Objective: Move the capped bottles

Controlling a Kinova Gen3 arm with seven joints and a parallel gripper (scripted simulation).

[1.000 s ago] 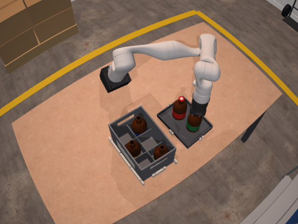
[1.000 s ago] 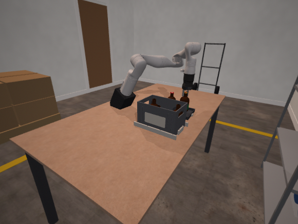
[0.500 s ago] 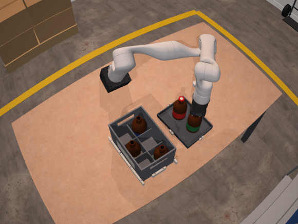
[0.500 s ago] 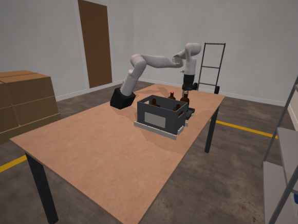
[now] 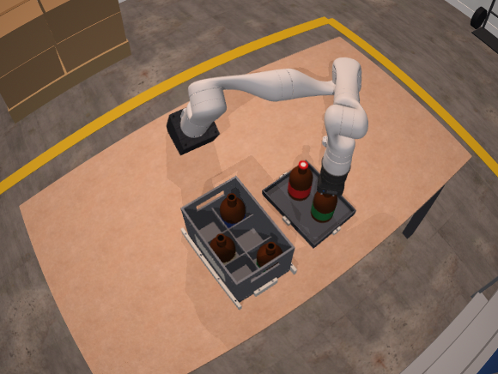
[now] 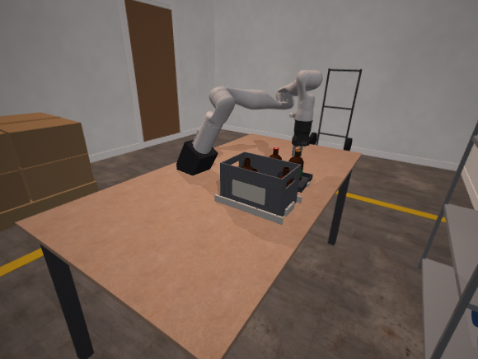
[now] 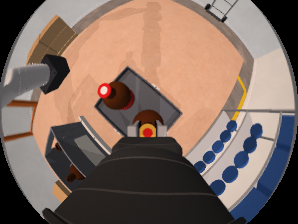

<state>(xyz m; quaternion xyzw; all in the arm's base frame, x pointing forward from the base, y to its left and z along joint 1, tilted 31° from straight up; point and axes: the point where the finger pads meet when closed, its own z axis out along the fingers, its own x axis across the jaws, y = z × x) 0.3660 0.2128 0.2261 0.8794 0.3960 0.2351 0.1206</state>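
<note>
My gripper is now 11 cm past the bottle, 7 cm above it and 2 cm to the left of it. Round my hand: dark tray 14 cm below, 5 cm behind, 1 cm to the right; then dark grey crate 29 cm to the right, 7 cm below, 3 cm behind.
</note>
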